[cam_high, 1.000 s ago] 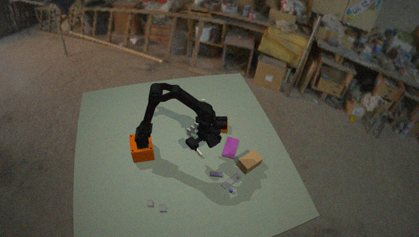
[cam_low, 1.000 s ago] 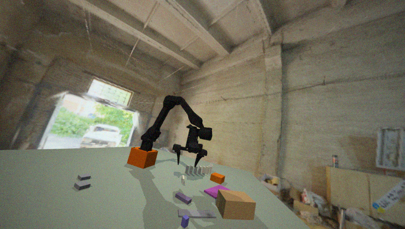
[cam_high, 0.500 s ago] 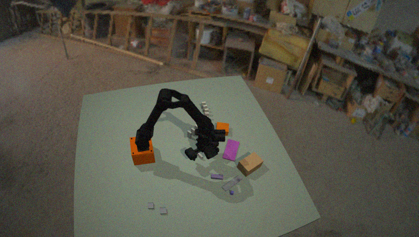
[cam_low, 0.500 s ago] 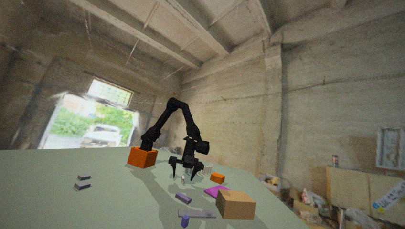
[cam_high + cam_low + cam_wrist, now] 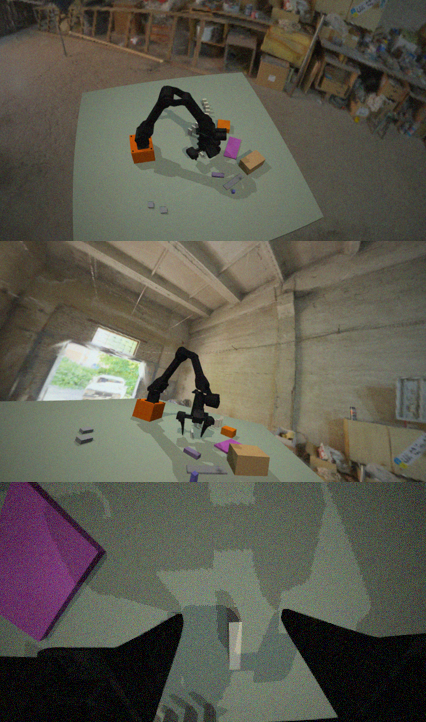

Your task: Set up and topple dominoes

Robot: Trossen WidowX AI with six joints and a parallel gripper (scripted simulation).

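Right now my gripper tip is 19 cm short of the magenta slab and 1 cm to the right of it. The rest, counted from my gripper tip: grey slab: 11 cm ahead, 20 cm to the right; orange block: 19 cm ahead, 17 cm to the left, 1 cm above; tiny purple cube: 8 cm ahead, 26 cm to the right.
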